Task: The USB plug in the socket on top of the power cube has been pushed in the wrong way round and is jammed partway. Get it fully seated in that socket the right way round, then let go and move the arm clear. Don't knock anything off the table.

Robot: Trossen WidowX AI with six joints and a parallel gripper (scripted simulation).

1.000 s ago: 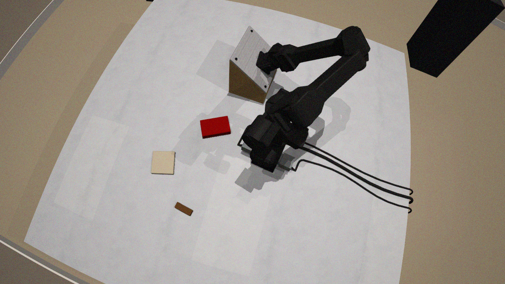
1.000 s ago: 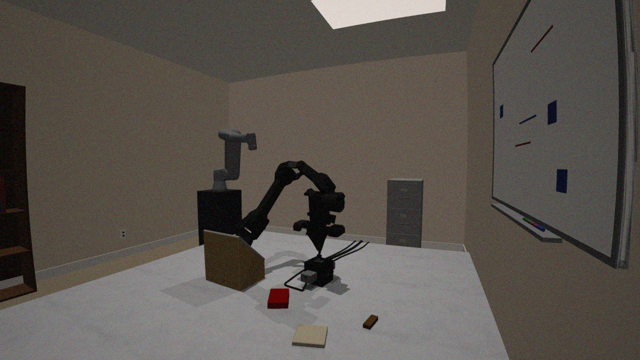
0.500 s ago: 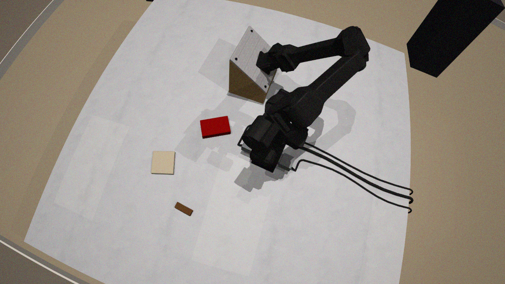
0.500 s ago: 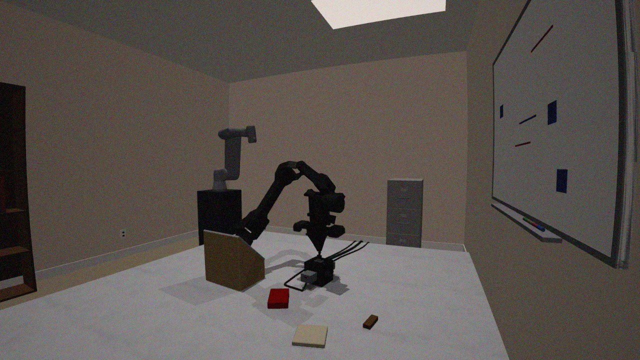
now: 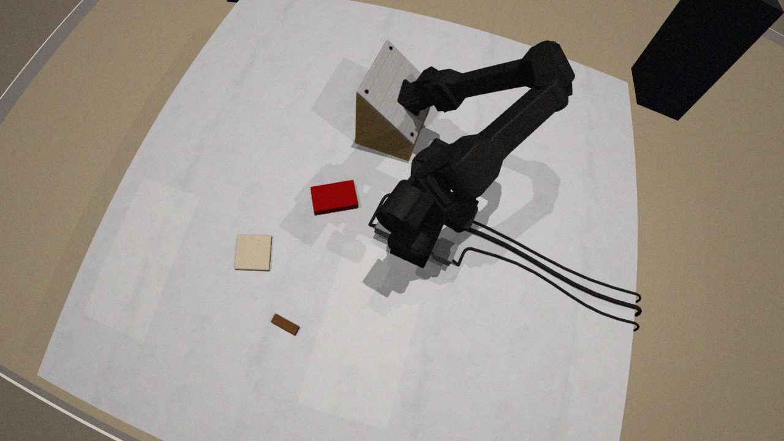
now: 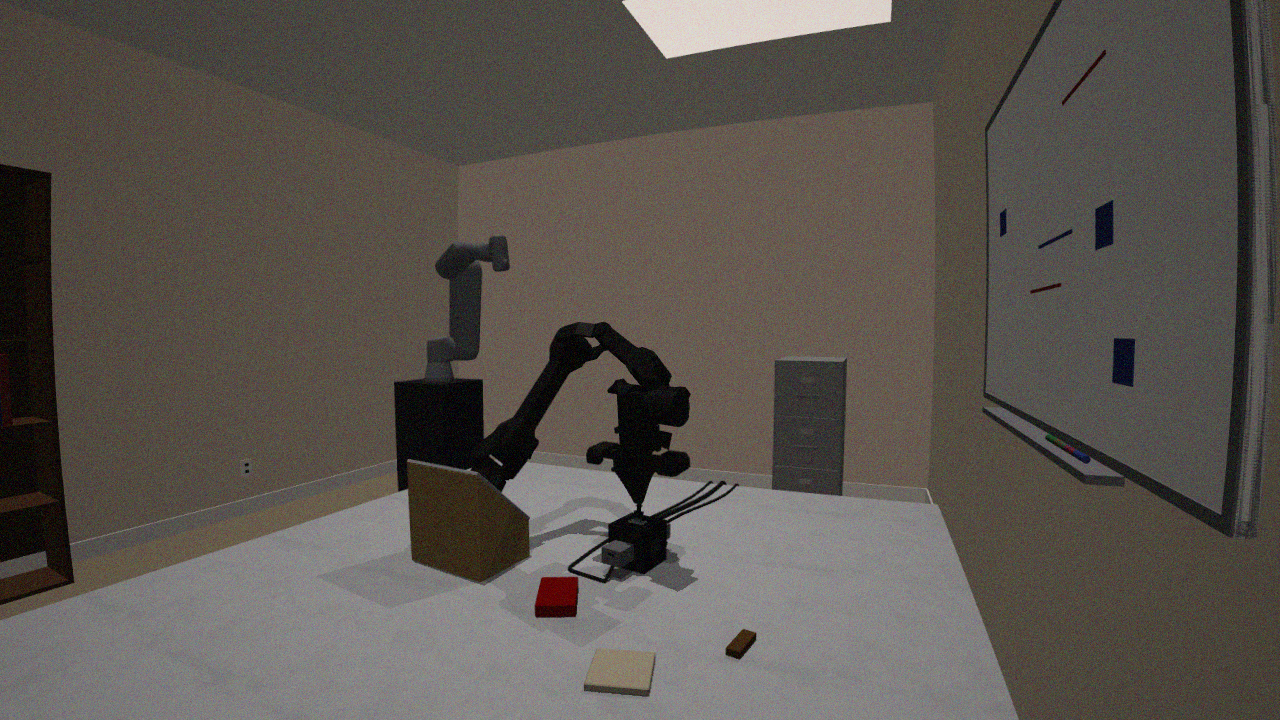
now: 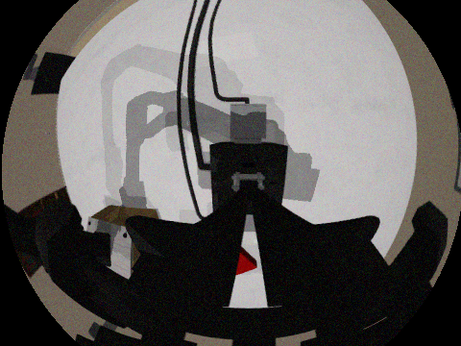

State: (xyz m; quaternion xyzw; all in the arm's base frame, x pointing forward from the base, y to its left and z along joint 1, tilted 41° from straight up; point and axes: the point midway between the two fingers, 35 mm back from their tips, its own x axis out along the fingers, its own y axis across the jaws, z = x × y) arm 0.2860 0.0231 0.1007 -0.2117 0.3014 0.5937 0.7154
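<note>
My gripper tip is now 20 mm above the USB plug. Also, from my gripper tip: red flat block 190 mm to the right, 100 mm below, 60 mm behind; cream tile 330 mm to the right, 110 mm below, 110 mm ahead; small brown block 230 mm ahead, 210 mm to the right, 100 mm below.
</note>
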